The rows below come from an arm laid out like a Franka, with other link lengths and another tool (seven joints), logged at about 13 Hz.
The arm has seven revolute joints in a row. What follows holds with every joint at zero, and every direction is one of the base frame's. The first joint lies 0.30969 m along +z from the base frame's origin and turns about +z. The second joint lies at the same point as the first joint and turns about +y. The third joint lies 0.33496 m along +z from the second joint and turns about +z. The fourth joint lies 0.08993 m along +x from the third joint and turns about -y. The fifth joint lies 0.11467 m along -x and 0.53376 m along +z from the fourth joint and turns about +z. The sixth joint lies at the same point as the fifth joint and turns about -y. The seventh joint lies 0.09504 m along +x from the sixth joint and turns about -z. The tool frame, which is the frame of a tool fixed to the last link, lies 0.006 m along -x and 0.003 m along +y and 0.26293 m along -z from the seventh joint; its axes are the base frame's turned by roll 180, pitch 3.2 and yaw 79.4 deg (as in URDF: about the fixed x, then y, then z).
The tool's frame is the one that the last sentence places.
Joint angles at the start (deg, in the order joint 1, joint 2, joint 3, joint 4, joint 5, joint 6, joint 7): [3.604 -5.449 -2.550 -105.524 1.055 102.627 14.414]
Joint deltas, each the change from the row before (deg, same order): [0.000 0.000 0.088 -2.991 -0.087 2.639 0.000]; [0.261 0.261 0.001 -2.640 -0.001 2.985 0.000]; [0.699 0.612 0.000 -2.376 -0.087 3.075 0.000]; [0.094 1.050 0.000 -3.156 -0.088 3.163 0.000]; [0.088 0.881 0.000 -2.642 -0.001 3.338 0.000]
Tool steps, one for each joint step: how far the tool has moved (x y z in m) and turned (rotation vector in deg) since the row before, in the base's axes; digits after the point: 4 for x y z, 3 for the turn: [-0.0013 0.0007 -0.0291 -0.110 0.350 0.061]; [0.0007 0.0032 -0.0277 -0.023 -0.084 0.212]; [0.0010 0.0083 -0.0289 -0.121 -0.091 0.675]; [-0.0048 0.0006 -0.0426 -0.183 1.036 0.083]; [-0.0031 0.0008 -0.0341 -0.065 0.182 0.045]
